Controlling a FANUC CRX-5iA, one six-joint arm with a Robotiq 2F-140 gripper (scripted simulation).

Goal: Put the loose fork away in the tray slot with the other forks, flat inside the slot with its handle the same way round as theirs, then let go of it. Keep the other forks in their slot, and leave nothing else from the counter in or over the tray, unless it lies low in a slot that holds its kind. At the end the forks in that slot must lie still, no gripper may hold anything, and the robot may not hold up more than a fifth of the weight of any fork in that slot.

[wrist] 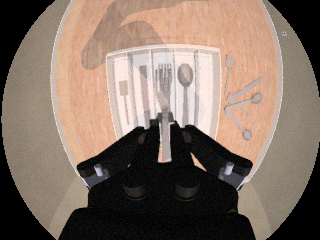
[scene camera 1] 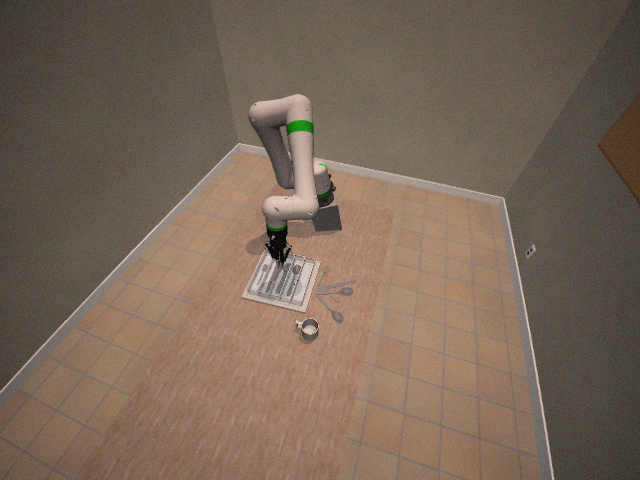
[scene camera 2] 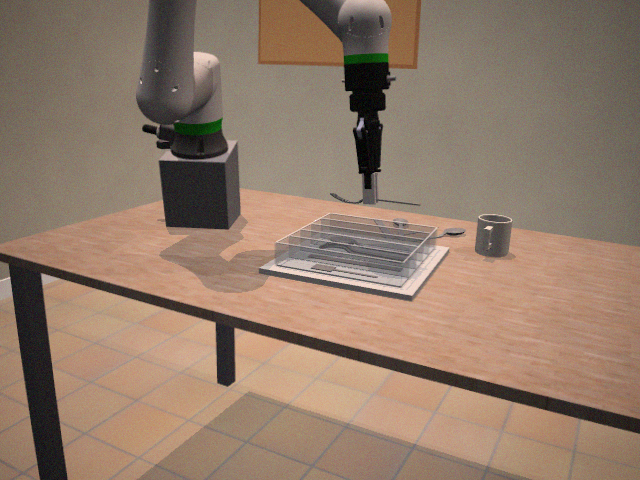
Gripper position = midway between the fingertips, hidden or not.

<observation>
In view: my gripper (scene camera 2: 370, 203).
My gripper is seen too in the wrist view (wrist: 165, 119).
</observation>
